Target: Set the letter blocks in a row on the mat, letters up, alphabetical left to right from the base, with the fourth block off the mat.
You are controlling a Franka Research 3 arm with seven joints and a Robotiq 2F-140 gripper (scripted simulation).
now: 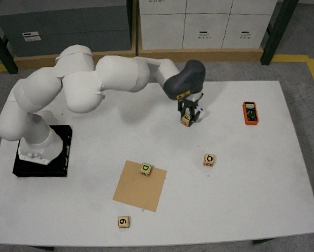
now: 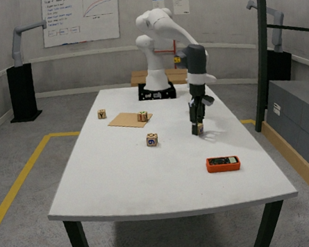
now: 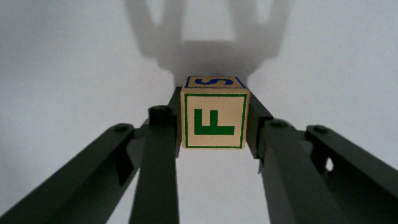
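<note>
The tan mat lies 33 cm to the right of my hand, 24 cm behind it and 3 cm below it. The rest, counted from my hand: orange multimeter (34 cm ahead, 4 cm to the left, 2 cm below); block (26 cm to the right, 21 cm behind, 1 cm below); white bottle (86 cm behind, 12 cm to the left, 5 cm above).
</note>
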